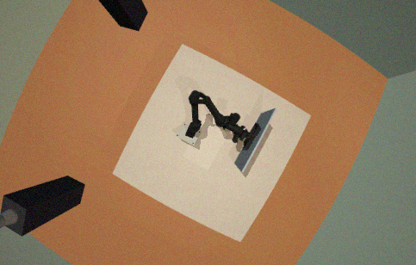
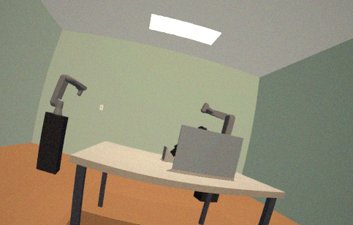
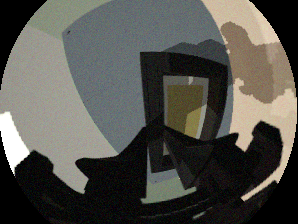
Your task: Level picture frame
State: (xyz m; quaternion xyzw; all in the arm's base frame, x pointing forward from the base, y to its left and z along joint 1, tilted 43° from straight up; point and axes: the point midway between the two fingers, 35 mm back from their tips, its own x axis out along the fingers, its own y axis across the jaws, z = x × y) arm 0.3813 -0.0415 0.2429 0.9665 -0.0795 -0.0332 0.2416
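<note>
My gripper tip is now 1 cm short of the picture frame, 2 cm to the right of it and 5 cm above it. Round my gripper tip: blue-grey wall panel 2 cm ahead, 7 cm below.
</note>
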